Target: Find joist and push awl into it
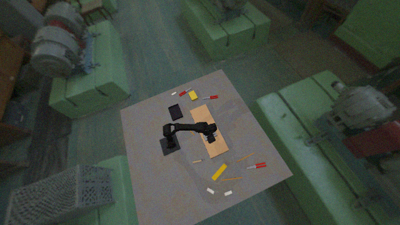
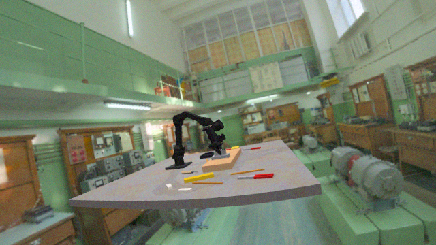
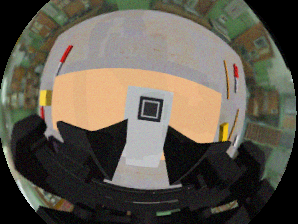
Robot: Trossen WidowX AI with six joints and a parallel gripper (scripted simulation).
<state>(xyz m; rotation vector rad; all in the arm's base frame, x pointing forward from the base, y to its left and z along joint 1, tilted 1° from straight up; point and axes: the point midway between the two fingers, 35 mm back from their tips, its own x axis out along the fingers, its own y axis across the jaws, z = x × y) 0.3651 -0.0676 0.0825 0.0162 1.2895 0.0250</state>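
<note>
Now: the dark tray 24 cm behind my gripper tip, 39 cm to the left of it and 5 cm below it. The rest, counted from my gripper tip: square indicator (2 cm ahead, 3 cm above); then stud finder (1 cm ahead, 2 cm above); then awl (18 cm behind, 17 cm to the right, 6 cm below).
</note>
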